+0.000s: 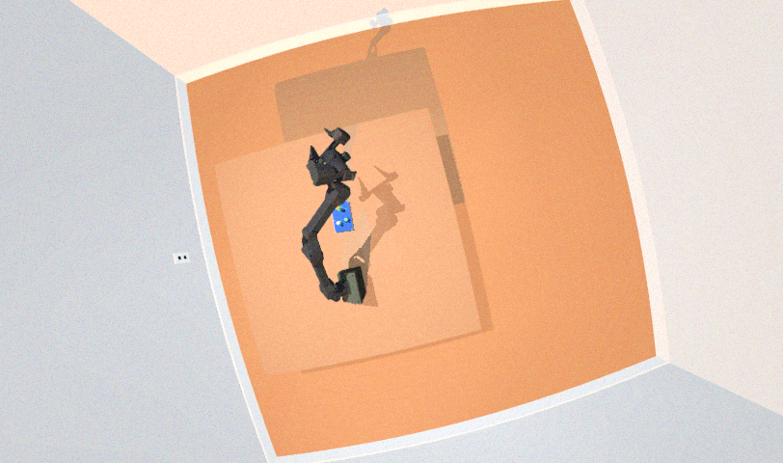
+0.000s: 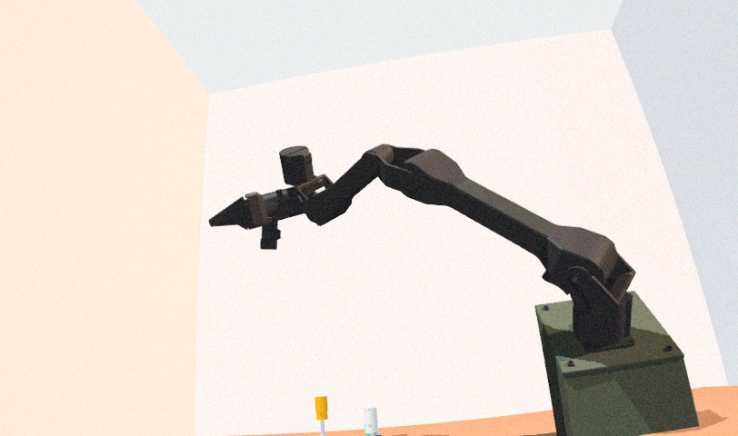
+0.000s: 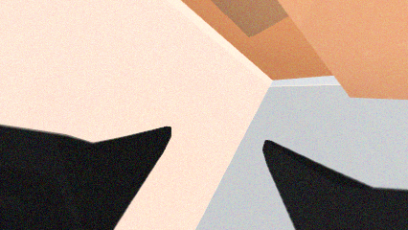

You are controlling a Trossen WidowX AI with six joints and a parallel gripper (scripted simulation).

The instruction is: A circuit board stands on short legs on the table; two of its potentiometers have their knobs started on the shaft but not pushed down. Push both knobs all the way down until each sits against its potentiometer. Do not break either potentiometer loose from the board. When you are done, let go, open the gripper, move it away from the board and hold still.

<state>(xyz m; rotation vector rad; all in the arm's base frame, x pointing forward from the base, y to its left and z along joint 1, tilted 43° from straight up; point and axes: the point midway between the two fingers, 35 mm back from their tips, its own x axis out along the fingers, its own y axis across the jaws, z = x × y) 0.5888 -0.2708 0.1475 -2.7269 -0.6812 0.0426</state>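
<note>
Right now my gripper tip is 36 cm above the grey knob, 29 cm past it and 7 cm to the right of it.
</note>
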